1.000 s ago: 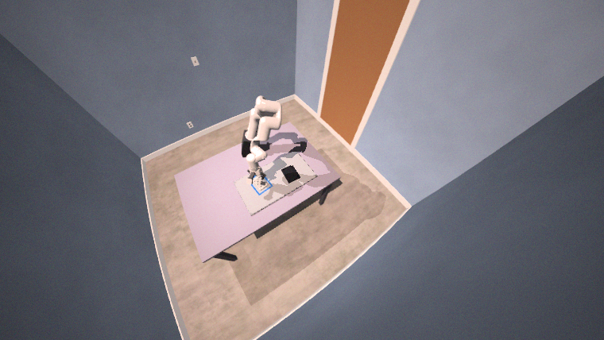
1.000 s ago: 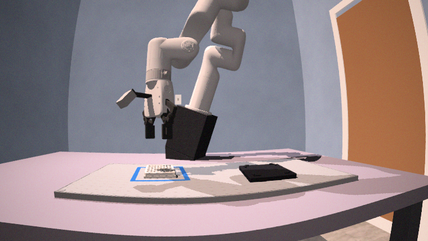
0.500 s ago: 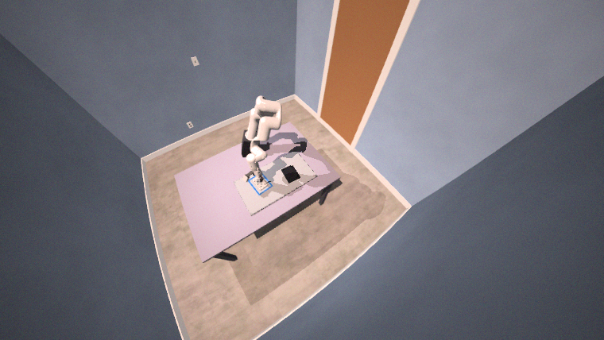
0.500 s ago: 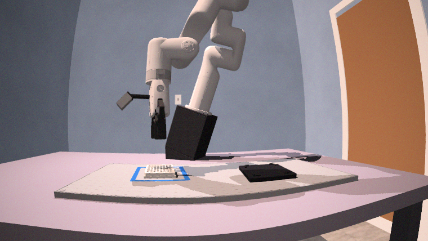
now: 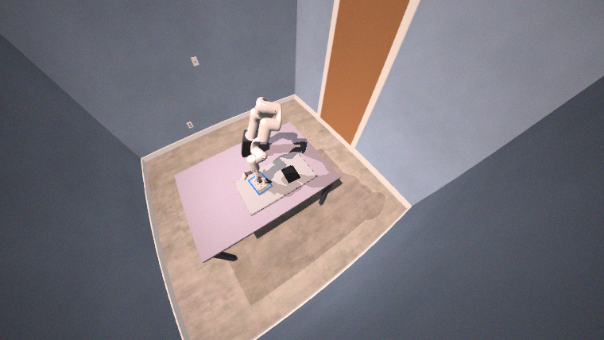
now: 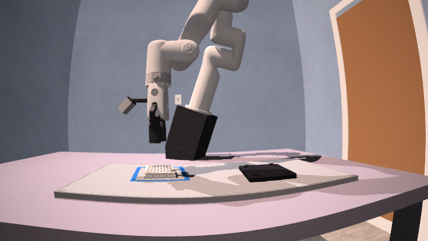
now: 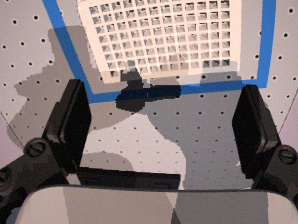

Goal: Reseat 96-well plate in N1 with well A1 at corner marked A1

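Right now the white 96-well plate is 9 cm below my hand. The rest, counted from my hand: black plate nest N1: 29 cm to the left, 9 cm below, 3 cm ahead.
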